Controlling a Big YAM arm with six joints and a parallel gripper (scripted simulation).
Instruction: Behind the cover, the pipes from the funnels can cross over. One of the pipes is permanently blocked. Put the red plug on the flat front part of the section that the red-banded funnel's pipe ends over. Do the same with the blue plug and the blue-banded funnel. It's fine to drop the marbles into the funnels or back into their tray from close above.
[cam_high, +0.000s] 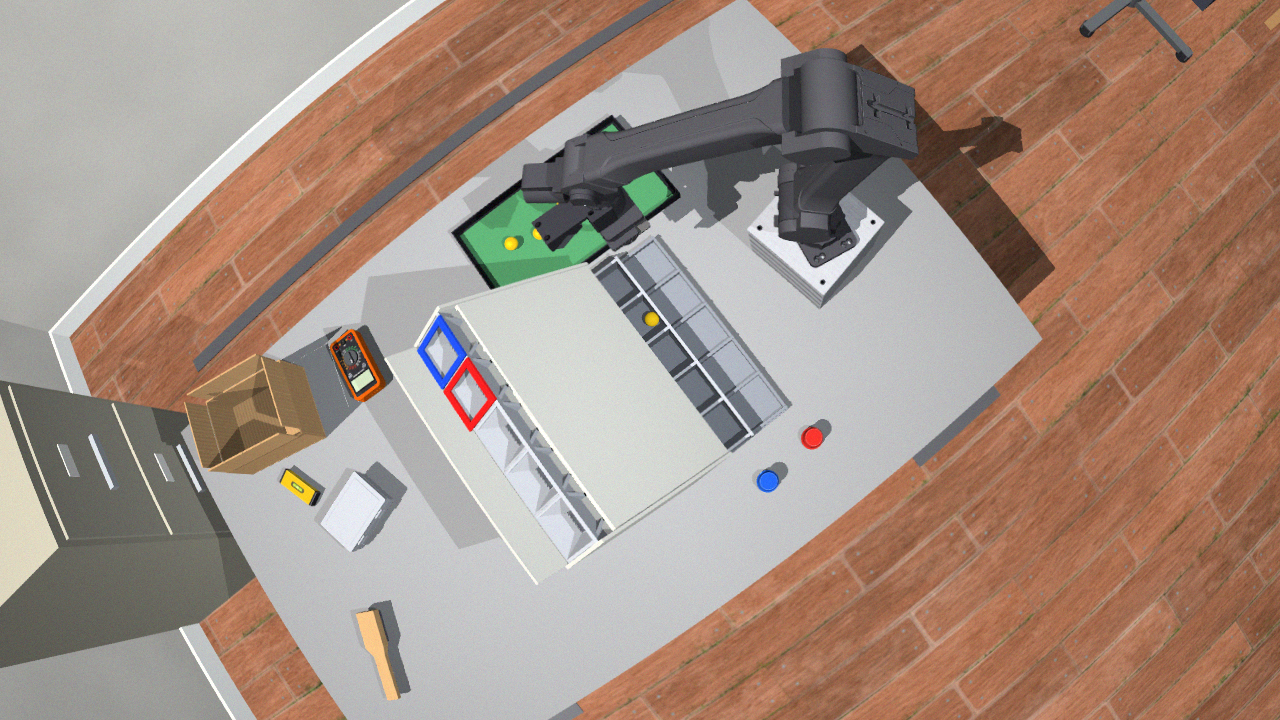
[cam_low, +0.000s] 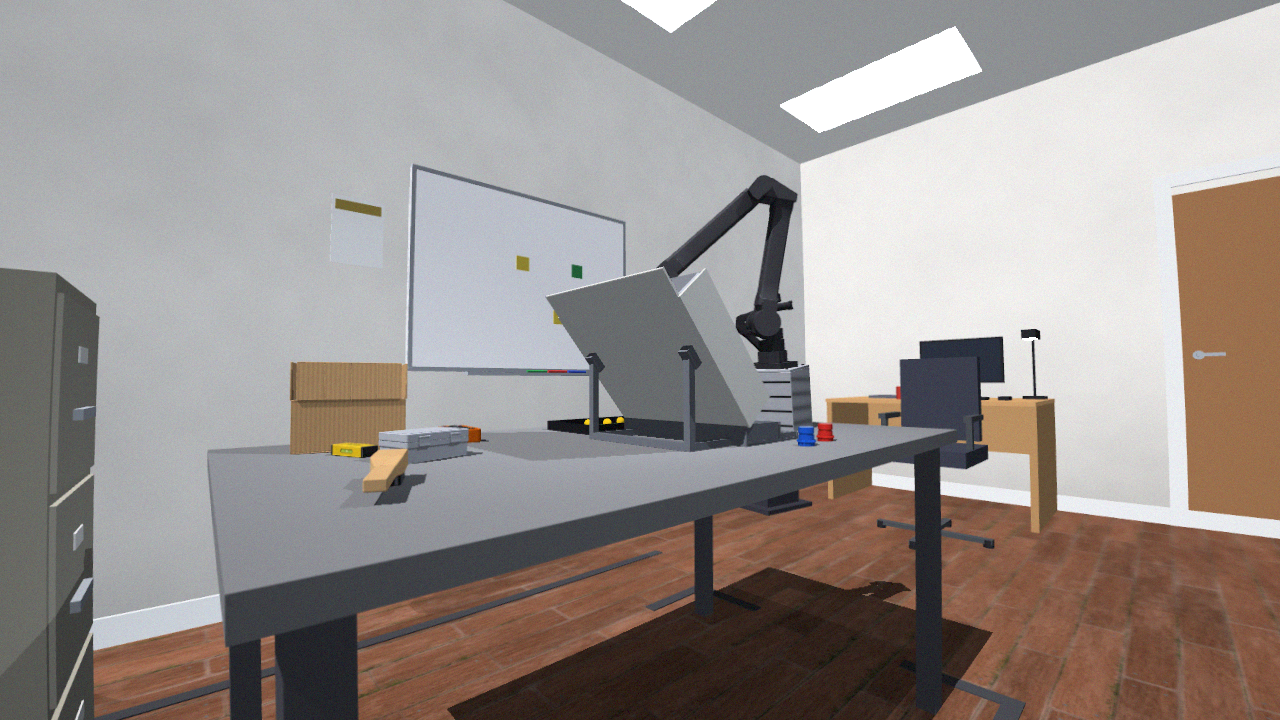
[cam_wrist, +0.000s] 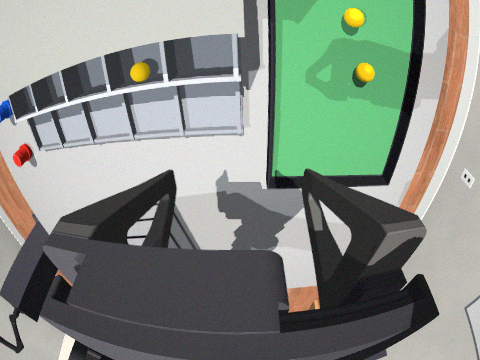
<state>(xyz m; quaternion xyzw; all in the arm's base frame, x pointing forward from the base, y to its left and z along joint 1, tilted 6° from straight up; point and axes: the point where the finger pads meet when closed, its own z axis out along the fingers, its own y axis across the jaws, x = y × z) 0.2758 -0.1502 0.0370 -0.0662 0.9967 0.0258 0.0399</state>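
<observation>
My gripper is now 180 mm above the green tray, 130 mm to the left of it and 70 mm short of it. Round my hand: multimeter 550 mm ahead, 170 mm below, 70 mm to the right; sloped cover 220 mm to the left, 140 mm ahead, 20 mm above; grey case 670 mm ahead, 190 mm to the left, 160 mm below.
</observation>
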